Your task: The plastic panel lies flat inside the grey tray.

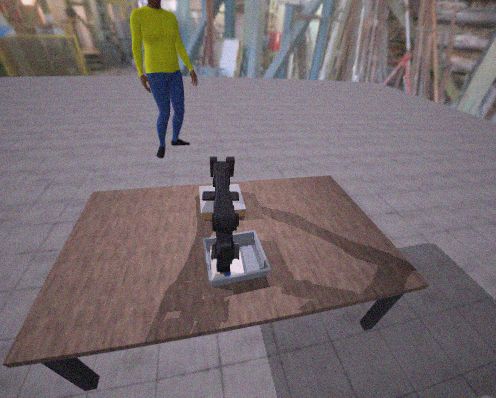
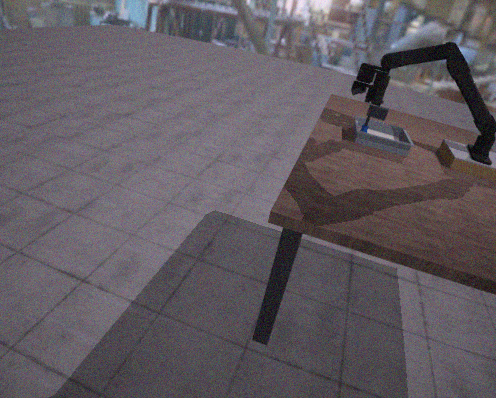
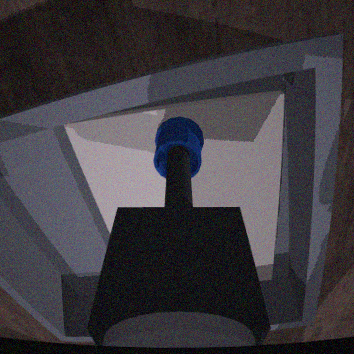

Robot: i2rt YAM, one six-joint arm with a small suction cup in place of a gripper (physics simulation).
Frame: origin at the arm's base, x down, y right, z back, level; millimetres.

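Where they show: hand, tool point: (image 1: 227, 274) (image 3: 178, 135); arm's base, link origin: (image 2: 478, 155).
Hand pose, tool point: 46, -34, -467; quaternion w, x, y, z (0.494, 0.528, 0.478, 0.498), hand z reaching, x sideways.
Each offset is from my tool point to the top centre of the thing, as dx, dy, dz. Level surfaces: height alone.
The grey tray @[-44, -32, +71] (image 1: 262, 253) (image 2: 383, 145) (image 3: 218, 75) sits on the wooden table @[dx +6] (image 1: 128, 237) (image 2: 365, 185), in front of the arm's base. The pale plastic panel @[-4, +4, +68] (image 1: 238, 268) (image 2: 383, 134) (image 3: 232, 175) lies flat on the tray's floor, inside the walls. My gripper, a blue suction cup (image 1: 226, 272) (image 2: 364, 128) (image 3: 178, 145), points down over the near end of the panel, low inside the tray. It holds nothing. I cannot tell whether the cup still touches the panel.
The arm's base stands on a light block (image 1: 207, 206) behind the tray. A person in a yellow top (image 1: 161, 43) stands on the floor beyond the table. The table's front edge (image 1: 246, 325) is close to the tray.
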